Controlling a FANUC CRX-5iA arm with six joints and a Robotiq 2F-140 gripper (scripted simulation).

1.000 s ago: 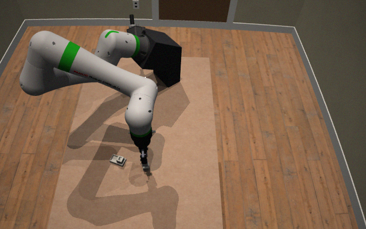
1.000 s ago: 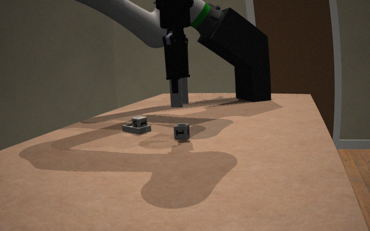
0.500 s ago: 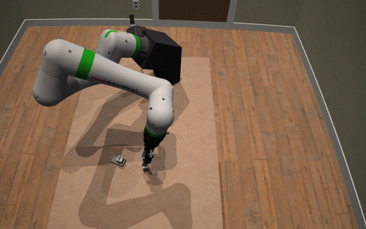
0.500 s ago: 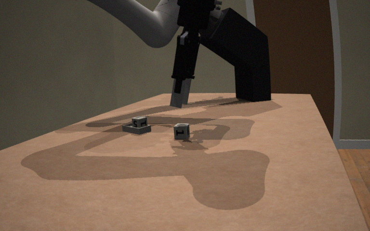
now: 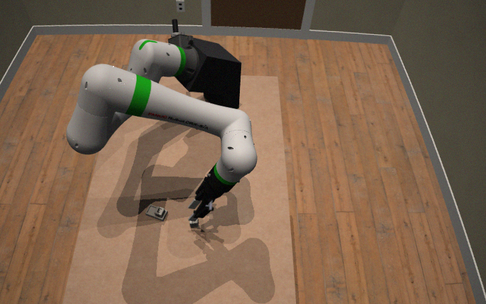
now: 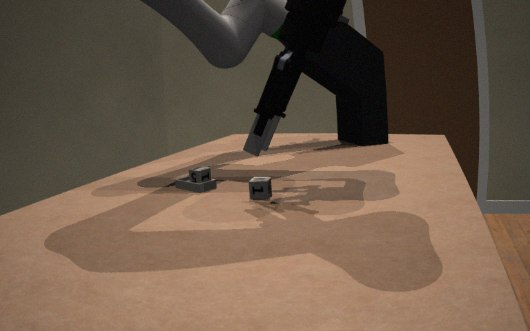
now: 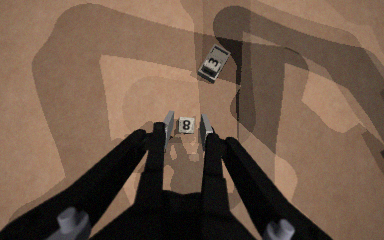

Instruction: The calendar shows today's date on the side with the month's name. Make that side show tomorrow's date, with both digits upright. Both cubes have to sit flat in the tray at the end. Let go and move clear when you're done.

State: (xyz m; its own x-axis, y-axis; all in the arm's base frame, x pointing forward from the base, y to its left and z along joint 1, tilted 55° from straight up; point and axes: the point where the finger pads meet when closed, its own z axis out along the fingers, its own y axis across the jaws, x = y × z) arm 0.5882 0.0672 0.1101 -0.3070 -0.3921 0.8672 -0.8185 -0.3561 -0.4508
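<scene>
The grey number cube lies 9 cm below my hand and 1 cm to the right of it. Round my hand: grey calendar tray 15 cm to the right, 10 cm below, 6 cm behind.
</scene>
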